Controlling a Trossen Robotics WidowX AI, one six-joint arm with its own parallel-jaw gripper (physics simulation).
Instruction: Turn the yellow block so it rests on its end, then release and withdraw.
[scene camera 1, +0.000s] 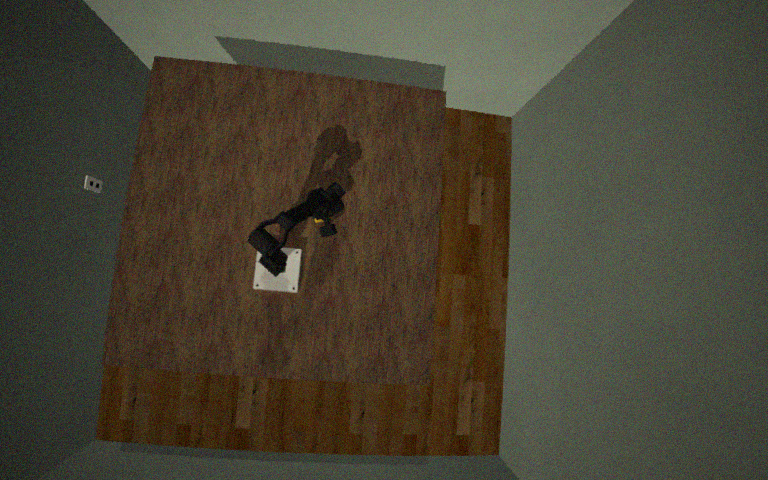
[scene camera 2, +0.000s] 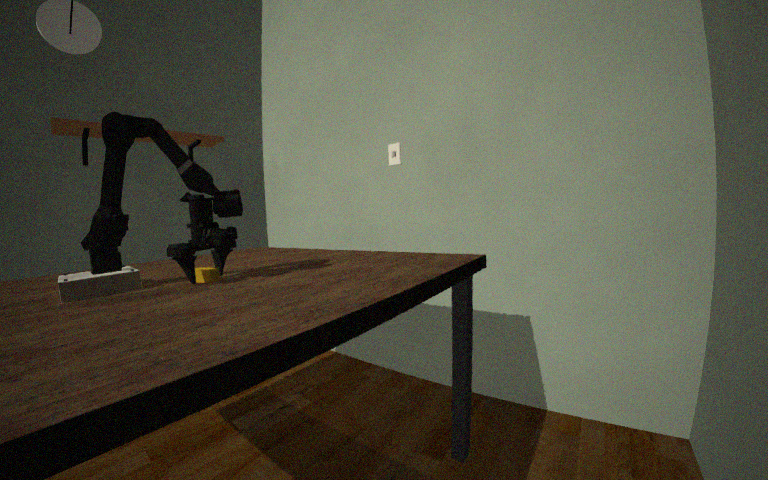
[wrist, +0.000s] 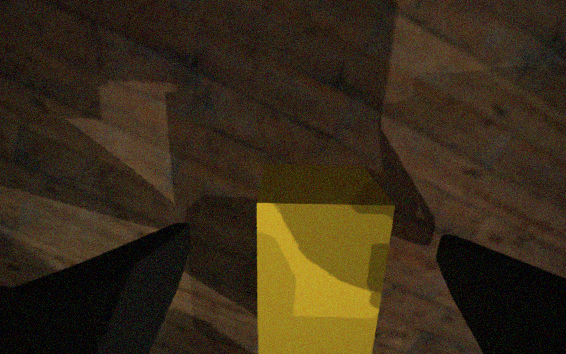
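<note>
The yellow block lies flat on its long side on the brown wooden table. In scene camera 1 the arm covers most of it. In the wrist view its near end runs past the lower image edge. My gripper is open and low, pointing down, with one black finger on each side of the block. In the wrist view there is a gap between each finger and the block. The fingertips are close to the table top.
The arm's white base plate stands on the table, to the left of the block in scene camera 2. The arm arches over from it. The table's front edge and right corner show in scene camera 2. Walls stand behind the table.
</note>
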